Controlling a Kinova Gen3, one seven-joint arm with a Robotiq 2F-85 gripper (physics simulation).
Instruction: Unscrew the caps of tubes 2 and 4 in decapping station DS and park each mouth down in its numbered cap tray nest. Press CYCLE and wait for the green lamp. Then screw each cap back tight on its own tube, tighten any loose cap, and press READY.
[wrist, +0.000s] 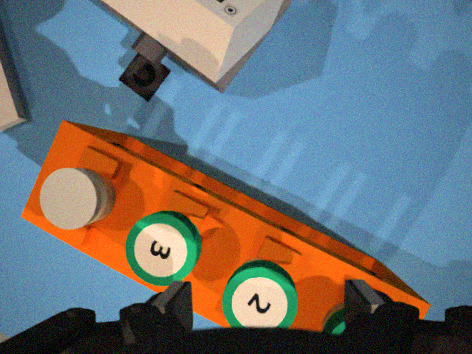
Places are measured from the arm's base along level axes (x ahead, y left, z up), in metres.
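Pixels of known places: gripper, fingertip midpoint: (267, 304).
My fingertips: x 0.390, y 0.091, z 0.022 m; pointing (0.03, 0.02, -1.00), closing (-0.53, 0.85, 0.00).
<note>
Behind a point stands the place of what it marks.
The orange station block (52, 150) {x 0.393, y -0.044, z -0.021 m} runs diagonally across the wrist view. A green-rimmed cap marked 3 (161, 249) {x 0.399, y 0.039, z 0.005 m} and a green-rimmed cap marked 2 (255, 302) {x 0.397, y 0.088, z 0.008 m} sit upright in it. Part of another green cap (338, 321) {x 0.386, y 0.127, z 0.002 m} shows at the right, mostly hidden by the right finger; its number is hidden. At the block's left end stands a plain pale grey-beige cylinder (69, 198) {x 0.403, y -0.012, z 0.003 m} with no green rim or number on top. My gripper (267, 304) {x 0.390, y 0.091, z 0.022 m} is open, with nothing held; its fingers appear on either side of cap 2. The lower edge of cap 2 is hidden by the gripper body.
A beige box (187, 37) {x 0.298, y -0.021, z -0.059 m} stands beyond the block at the top, with a dark square bracket (145, 76) {x 0.330, y -0.052, z -0.110 m} with a round recess sticking out from its side. Part of another beige object (7, 102) {x 0.402, y -0.142, z -0.105 m} shows at the left edge. The surface below is blue (390, 125) {x 0.269, y 0.125, z -0.116 m}, with shadows.
</note>
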